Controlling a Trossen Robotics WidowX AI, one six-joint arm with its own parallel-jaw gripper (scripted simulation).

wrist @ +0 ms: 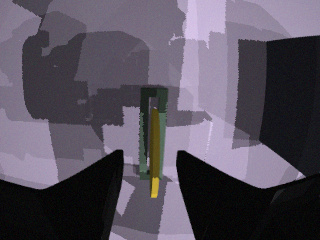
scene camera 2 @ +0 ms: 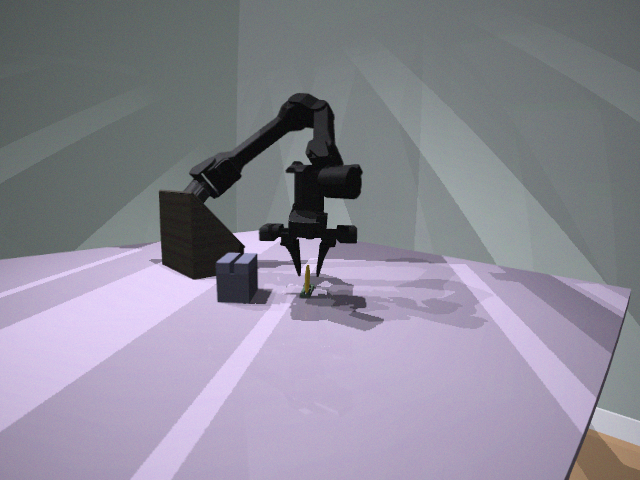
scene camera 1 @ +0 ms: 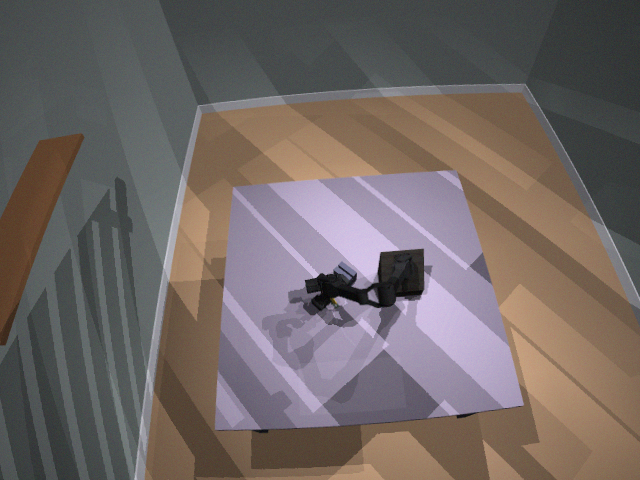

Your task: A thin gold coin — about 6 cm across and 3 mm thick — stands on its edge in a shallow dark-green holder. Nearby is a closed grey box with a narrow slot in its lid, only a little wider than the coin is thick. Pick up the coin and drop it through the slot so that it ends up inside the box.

Observation:
I see my gripper [scene camera 2: 308,276] and a gold coin [wrist: 154,132].
My gripper shows as well in the wrist view [wrist: 150,157].

